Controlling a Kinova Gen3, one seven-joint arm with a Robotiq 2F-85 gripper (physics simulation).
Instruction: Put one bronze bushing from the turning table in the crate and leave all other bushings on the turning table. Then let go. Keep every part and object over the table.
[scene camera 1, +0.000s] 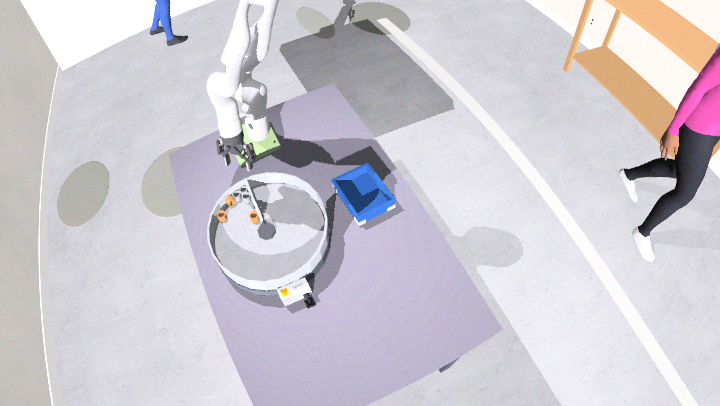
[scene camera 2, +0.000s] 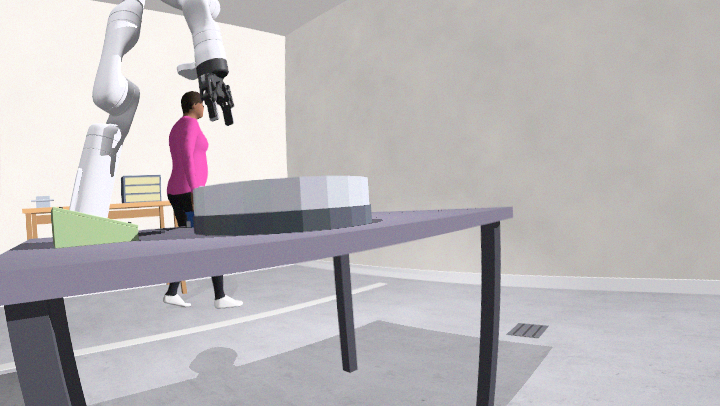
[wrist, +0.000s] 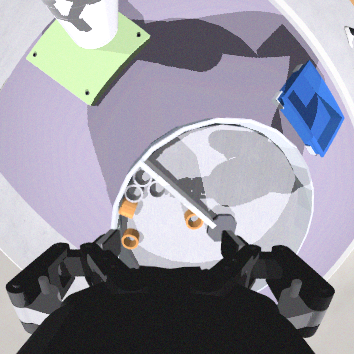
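Seen in the pictures: gripper, between the fingertips: (scene camera 1: 239, 167) (scene camera 2: 222, 122) (wrist: 170, 241); arm's base, origin of its link: (scene camera 1: 258, 131) (scene camera 2: 88, 216) (wrist: 94, 27).
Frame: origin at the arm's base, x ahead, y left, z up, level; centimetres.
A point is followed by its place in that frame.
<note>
The turning table (scene camera 1: 242, 257) {x 50.5, y -24.2, z -0.2 cm} (scene camera 2: 282, 199) {x 33.9, y -30.4, z 0.7 cm} (wrist: 160, 225) {x 35.5, y -20.2, z -0.2 cm} is a round, walled grey disc. Three orange-bronze bushings are on it: one on its side (scene camera 1: 230, 201) {x 29.3, y -20.7, z 2.7 cm} (wrist: 128, 209) {x 28.2, y -20.2, z 3.0 cm} near the wall beside the grey ones, one upright (scene camera 1: 222, 219) {x 34.0, y -26.0, z 1.3 cm} (wrist: 131, 232) {x 31.7, y -24.3, z 1.6 cm} near the wall, and one (scene camera 1: 253, 219) {x 40.0, y -15.3, z 2.1 cm} (wrist: 187, 219) {x 37.4, y -15.1, z 2.4 cm} near the hub beside the divider bar. Several grey ring-shaped bushings are clustered between wall and bar. The blue crate (scene camera 1: 375, 210) {x 54.8, y 23.4, z -0.7 cm} (scene camera 2: 189, 219) {x 36.3, y 28.4, z -3.0 cm} (wrist: 292, 100) {x 40.8, y 21.1, z -5.0 cm} stands apart; no bushing shows inside. My gripper (scene camera 1: 237, 164) {x 30.1, y -13.2, z 18.6 cm} (scene camera 2: 221, 121) {x 30.1, y -13.2, z 18.6 cm} (wrist: 170, 241) {x 30.1, y -13.2, z 18.6 cm} is open and empty, high above the turning table's base side.
The divider bar (scene camera 1: 256, 202) {x 32.4, y -11.8, z -0.2 cm} (wrist: 180, 195) {x 32.6, y -12.3, z 4.6 cm} runs from the wall to the dark hub (scene camera 1: 266, 230) {x 45.3, y -12.6, z 0.7 cm} (wrist: 221, 226) {x 44.8, y -12.4, z 0.6 cm}. A white box with a yellow patch (scene camera 1: 295, 291) {x 69.7, y -12.7, z 0.3 cm} is at the turning table's outer side. The green arm base (scene camera 1: 267, 146) {x 8.0, y 1.0, z -2.1 cm} (scene camera 2: 90, 232) {x -0.6, y -12.4, z -3.1 cm} (wrist: 70, 65) {x 2.0, y -8.4, z -0.4 cm} stands behind. A person in pink (scene camera 1: 705, 108) (scene camera 2: 186, 156) is beyond the table.
</note>
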